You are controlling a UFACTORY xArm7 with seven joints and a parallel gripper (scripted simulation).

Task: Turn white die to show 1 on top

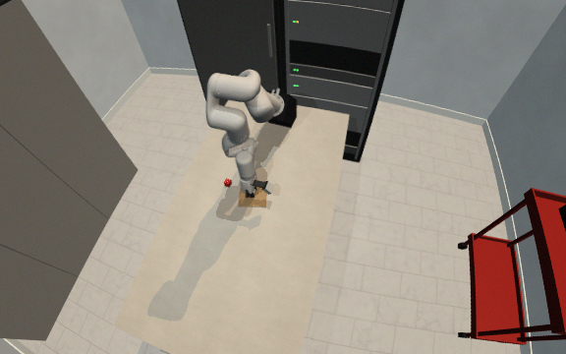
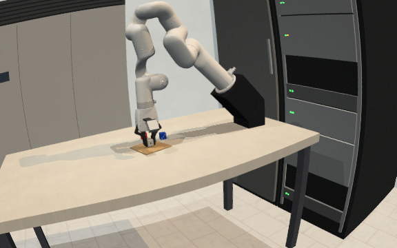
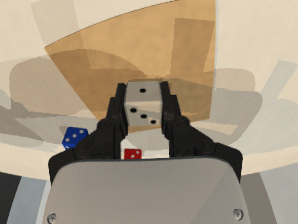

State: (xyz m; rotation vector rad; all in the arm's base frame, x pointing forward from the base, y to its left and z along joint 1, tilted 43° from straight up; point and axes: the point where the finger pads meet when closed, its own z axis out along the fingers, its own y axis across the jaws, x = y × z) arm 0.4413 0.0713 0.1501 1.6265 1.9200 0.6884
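My hand is 10 mm above the white die. The rest, counted from my hand: red die (150 mm to the right, 20 mm below); blue die (90 mm behind, 100 mm to the right, 20 mm below); brown mat (30 mm below).
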